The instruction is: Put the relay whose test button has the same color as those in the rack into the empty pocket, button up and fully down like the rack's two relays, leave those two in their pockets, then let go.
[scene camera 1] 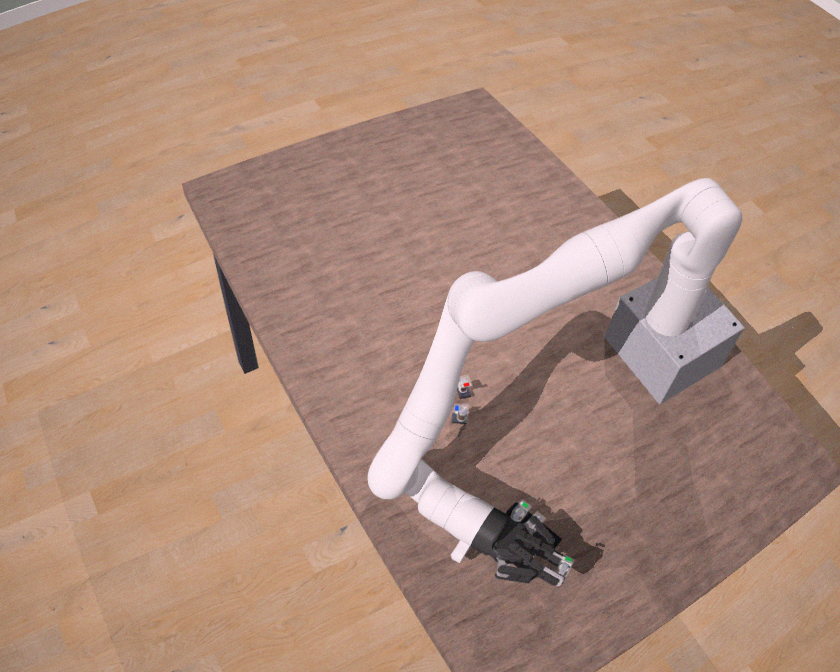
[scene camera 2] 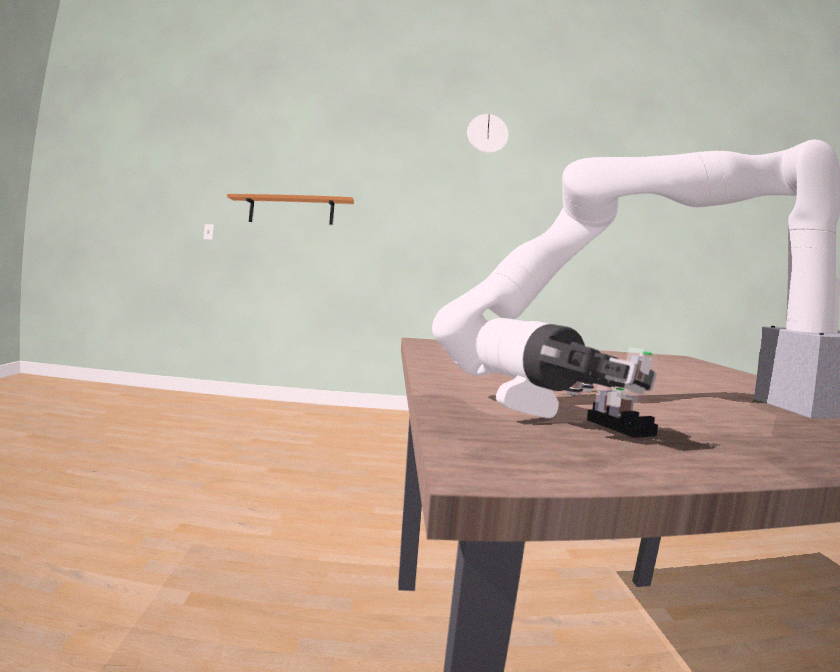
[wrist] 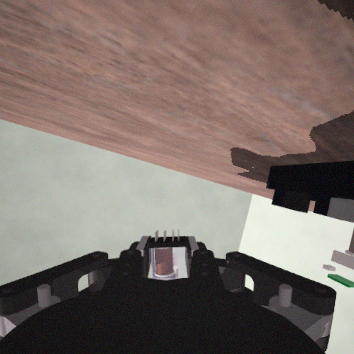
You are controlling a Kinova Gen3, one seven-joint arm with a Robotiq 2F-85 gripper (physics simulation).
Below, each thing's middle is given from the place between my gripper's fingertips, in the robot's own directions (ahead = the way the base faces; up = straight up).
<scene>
My gripper is now 1 cm past the black rack (scene camera 2: 631, 424), 12 cm to the left of it and 6 cm above it.
</scene>
